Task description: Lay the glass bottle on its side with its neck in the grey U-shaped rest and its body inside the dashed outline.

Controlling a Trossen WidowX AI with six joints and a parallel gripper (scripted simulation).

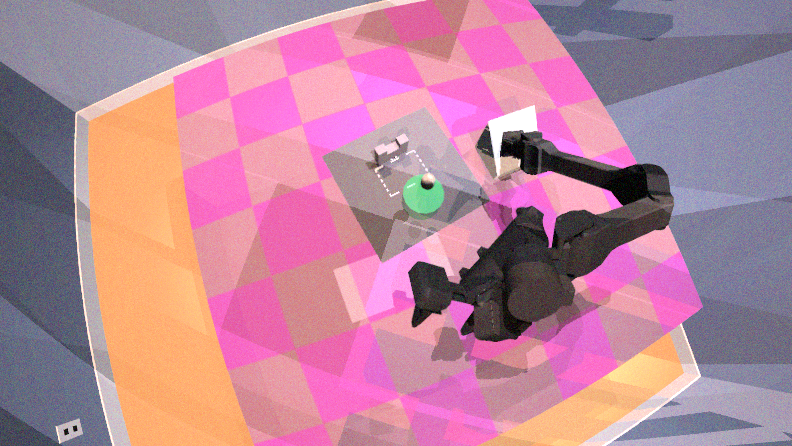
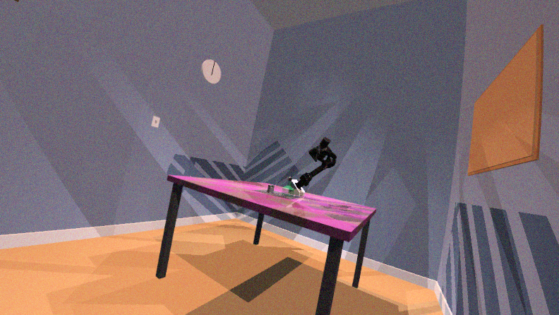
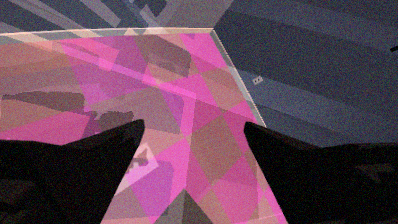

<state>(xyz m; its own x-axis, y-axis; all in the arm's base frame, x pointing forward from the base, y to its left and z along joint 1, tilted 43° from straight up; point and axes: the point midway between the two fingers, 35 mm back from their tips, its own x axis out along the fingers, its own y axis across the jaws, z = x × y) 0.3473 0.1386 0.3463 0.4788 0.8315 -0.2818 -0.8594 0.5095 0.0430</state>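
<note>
Now: gripper tip 28 cm to the left of the glass bottle, 19 cm above it and 8 cm past it. Round my gripper tip: dark grey mat: 35 cm to the right, 27 cm below, 6 cm behind.
</note>
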